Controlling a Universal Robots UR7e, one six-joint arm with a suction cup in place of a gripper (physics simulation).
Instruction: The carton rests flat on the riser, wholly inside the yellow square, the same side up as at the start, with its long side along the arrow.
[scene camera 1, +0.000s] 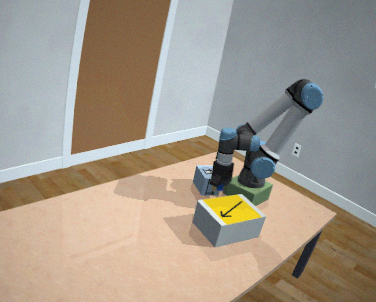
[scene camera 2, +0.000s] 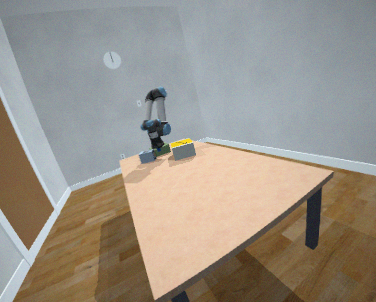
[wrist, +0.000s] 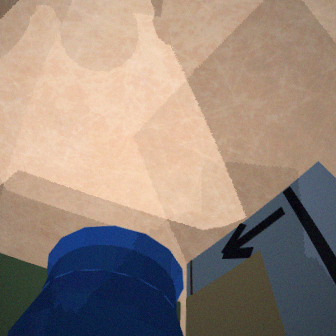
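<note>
The grey-blue carton (scene camera 1: 202, 177) (scene camera 2: 146, 156) lies on the table, left of the arm's base; its side face with black arrows and an olive label fills the lower right of the wrist view (wrist: 300, 273). My blue suction cup (scene camera 1: 220, 187) (scene camera 2: 158, 148) (wrist: 113, 243) points down, low beside the carton's right side, between it and the green base. Its rim shows free, with bare table beyond it and nothing on it. The grey riser (scene camera 1: 229, 230) (scene camera 2: 184, 153) stands in front, and its yellow square (scene camera 1: 248, 215) (scene camera 2: 178, 144) with a black arrow (scene camera 1: 231, 209) is bare.
The green base block (scene camera 1: 260, 193) (scene camera 2: 165, 148) (wrist: 17, 283) of the arm stands just right of the cup. The wooden table (scene camera 1: 127, 239) (scene camera 2: 217, 204) stretches wide to the left and front. Its right edge runs close behind the riser.
</note>
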